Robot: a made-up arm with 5 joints.
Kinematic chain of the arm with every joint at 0, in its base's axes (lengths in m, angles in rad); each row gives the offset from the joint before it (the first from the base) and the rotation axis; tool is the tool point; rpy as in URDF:
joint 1: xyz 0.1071 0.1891 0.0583 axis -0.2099 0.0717 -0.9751
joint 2: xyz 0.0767 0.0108 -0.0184 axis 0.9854 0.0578 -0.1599
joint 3: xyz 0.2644 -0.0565 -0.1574 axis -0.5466 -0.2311 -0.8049
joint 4: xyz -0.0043 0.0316 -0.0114 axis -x
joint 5: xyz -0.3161 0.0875 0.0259 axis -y
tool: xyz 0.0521 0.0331 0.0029 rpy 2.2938 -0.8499 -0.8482
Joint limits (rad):
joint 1: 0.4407..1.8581
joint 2: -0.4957..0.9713
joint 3: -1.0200..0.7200
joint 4: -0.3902..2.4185
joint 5: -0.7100..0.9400
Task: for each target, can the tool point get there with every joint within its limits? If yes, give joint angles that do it. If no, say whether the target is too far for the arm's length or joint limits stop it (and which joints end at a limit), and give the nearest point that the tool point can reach.
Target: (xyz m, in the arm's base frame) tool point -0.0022 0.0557 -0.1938
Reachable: yes | joints 1.2153 -0.1065 -0.2621 1.8658 0.1094
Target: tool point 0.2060 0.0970 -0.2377
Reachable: yes | joints 1.5393 0.6308 -0.0222 1.8864 0.5000
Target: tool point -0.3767 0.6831 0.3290
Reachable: no: joint limits stop it (at a limit: joint 1, joint 2, joint 3, joint 5) | nearest point -0.1043 0.2021 0.0643 | short by 0.613 m
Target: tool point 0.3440 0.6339 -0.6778
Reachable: no: too far | nearest point 0.3443 0.3345 -0.2953 | short by 0.486 m
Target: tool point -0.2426 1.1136 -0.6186
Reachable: no: too far | nearest point 0.2286 0.3562 -0.1988 | short by 0.986 m
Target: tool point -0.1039 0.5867 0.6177
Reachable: no: joint limits stop it (at a limit: joint 1, joint 2, joint 3, joint 4, joint 5) | nearest point -0.0873 0.1314 0.2255 | short by 0.601 m
